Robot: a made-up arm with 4 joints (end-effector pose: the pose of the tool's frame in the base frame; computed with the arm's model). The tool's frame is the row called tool. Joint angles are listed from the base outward.
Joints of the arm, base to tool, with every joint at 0 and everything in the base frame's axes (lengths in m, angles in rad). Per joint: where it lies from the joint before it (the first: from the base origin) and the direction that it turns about. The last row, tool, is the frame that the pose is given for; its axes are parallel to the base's.
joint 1: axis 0 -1 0 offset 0 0 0.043
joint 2: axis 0 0 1 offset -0.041 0.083 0.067
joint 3: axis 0 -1 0 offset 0.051 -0.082 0.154
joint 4: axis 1 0 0 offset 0.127 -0.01 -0.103
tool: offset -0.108 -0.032 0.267
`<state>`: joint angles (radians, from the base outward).
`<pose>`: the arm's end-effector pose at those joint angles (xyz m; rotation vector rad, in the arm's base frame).
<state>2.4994 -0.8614 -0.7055 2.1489</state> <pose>0.2738 -0.0252 -0.1603 -2.0650 0.9670 -1.8677</pose>
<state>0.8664 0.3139 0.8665 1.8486</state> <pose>0.1003 -0.1721 0.3177 1.3004 -0.8371 1.7702</pose>
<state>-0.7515 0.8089 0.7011 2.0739</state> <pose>0.2755 0.0373 -0.1668 2.5257 0.7244 0.3547</pose>
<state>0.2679 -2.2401 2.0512 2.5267</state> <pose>-0.5158 -0.0498 0.3108 -0.1016 -1.4581 0.4630</pose>
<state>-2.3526 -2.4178 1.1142 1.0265</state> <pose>0.3851 0.3009 0.0881 -1.4731 0.5634 0.0689</pose>
